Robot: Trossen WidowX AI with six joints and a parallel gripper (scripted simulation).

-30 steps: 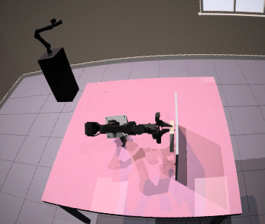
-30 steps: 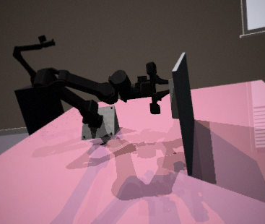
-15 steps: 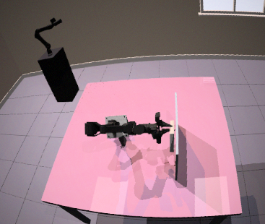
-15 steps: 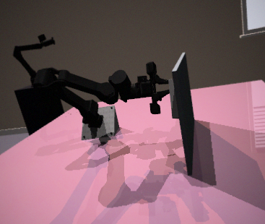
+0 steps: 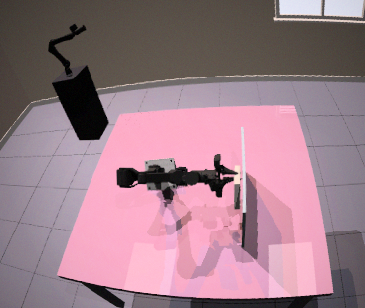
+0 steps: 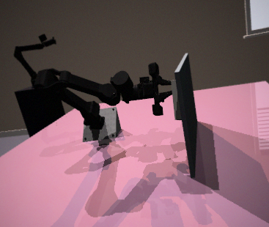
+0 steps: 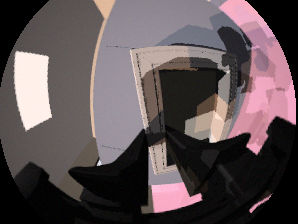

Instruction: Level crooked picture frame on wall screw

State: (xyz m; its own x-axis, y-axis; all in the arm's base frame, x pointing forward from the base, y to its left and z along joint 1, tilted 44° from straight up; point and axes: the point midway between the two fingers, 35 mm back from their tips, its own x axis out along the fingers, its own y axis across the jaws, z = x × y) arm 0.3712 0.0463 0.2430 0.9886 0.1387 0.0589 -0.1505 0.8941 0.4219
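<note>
My gripper tip is now 2 cm to the left of the picture frame and 5 cm above it. The rest, counted from my gripper tip: thin wall panel 2 cm ahead, 1 cm to the right, 6 cm below.
</note>
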